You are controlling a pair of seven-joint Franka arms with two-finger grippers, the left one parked.
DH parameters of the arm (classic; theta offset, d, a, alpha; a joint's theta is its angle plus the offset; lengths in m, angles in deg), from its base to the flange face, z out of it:
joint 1: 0 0.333 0 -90
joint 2: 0 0 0 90
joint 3: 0 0.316 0.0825 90
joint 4: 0 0 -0.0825 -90
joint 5: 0 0.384 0 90
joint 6: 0 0 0.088 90
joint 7: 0 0.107 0 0
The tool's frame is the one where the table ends.
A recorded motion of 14 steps. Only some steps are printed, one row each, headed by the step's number.
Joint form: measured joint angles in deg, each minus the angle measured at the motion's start. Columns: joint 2, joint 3, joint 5, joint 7, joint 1, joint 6, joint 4.
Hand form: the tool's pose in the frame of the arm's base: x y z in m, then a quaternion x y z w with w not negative. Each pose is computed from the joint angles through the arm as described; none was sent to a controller.
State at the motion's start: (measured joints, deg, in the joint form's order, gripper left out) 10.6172 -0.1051 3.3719 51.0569 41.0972 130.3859 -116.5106
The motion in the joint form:
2: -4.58 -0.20 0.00 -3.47 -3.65 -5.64 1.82
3: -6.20 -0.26 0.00 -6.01 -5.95 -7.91 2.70
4: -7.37 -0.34 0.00 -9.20 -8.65 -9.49 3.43
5: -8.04 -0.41 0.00 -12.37 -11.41 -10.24 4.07
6: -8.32 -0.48 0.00 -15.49 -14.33 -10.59 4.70
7: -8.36 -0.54 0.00 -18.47 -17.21 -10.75 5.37
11: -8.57 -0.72 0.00 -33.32 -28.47 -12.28 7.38
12: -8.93 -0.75 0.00 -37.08 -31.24 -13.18 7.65
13: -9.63 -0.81 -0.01 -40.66 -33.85 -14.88 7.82
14: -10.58 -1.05 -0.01 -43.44 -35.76 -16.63 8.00
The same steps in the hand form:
2: 0.4632 0.3537 0.4128 -0.99337 0.10675 -0.00941 0.04170
3: 0.4746 0.3328 0.4327 -0.99355 0.10415 -0.01229 0.04306
4: 0.4881 0.3083 0.4479 -0.99388 0.09981 -0.01646 0.04441
5: 0.5022 0.2837 0.4587 -0.99400 0.09638 -0.02266 0.04643
6: 0.5170 0.2575 0.4662 -0.99391 0.09495 -0.02922 0.04779
7: 0.5310 0.2313 0.4720 -0.99371 0.09438 -0.03584 0.04853
11: 0.5689 0.1221 0.4885 -0.99578 0.06388 -0.05165 0.04101
12: 0.5725 0.0940 0.4929 -0.99643 0.05519 -0.05157 0.03771
13: 0.5718 0.0670 0.4985 -0.99725 0.04666 -0.04636 0.03405
14: 0.5686 0.0453 0.5065 -0.99777 0.04051 -0.04236 0.03187

